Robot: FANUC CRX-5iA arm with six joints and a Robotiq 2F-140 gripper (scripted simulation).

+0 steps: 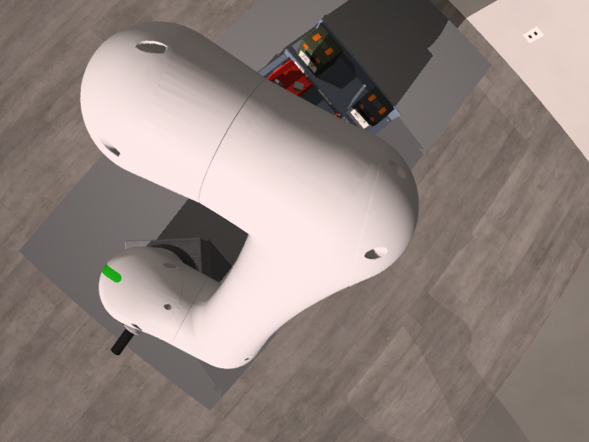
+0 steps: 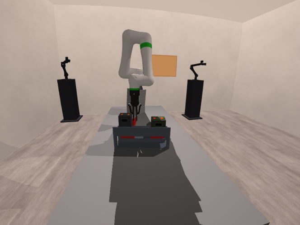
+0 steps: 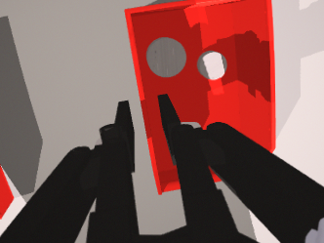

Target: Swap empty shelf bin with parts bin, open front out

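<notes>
Now: hand 30 mm short of the grey disc, 30 mm to the left of it and 70 mm above it. From my hand the other things lie so: grey shelf (260 mm ahead, 30 mm to the left, 20 mm below); then grey part (280 mm ahead, 120 mm to the left, 60 mm below).
</notes>
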